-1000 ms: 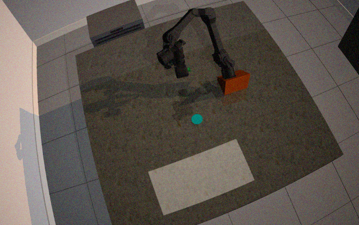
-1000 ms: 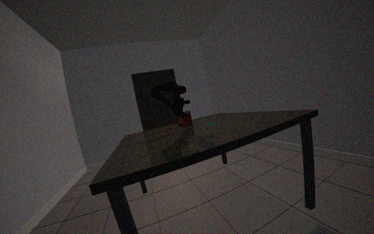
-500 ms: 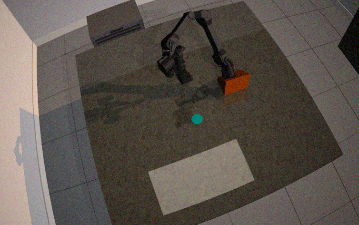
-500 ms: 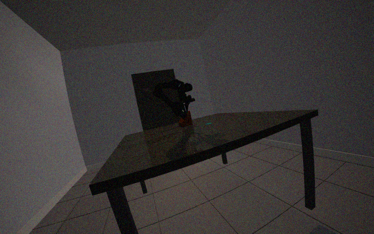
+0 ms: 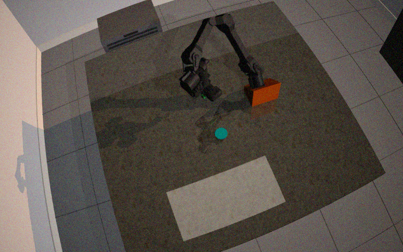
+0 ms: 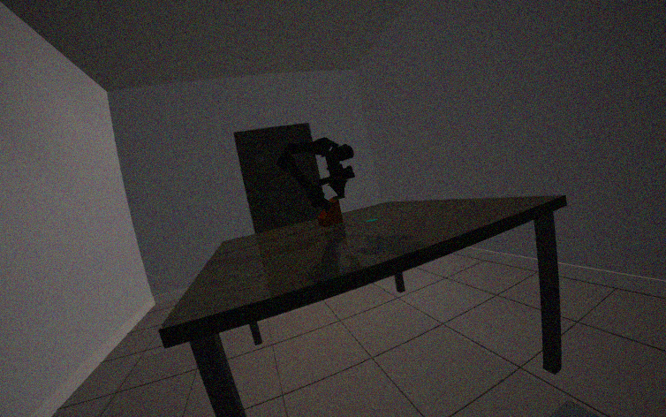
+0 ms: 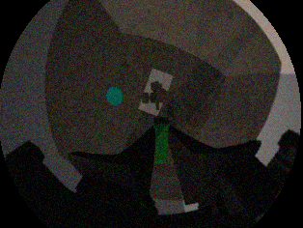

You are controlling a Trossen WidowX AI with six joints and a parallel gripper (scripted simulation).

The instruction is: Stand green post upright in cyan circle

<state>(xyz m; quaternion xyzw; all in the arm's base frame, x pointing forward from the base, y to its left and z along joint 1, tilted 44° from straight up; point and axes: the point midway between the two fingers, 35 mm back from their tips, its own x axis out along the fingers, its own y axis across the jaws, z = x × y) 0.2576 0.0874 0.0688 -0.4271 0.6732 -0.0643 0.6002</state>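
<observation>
Now: the cyan circle 40 mm behind my gripper tip, 140 mm to the left of it and 150 mm below it. Also, from my gripper tip: green post: 20 mm behind, 10 mm to the right.
</observation>
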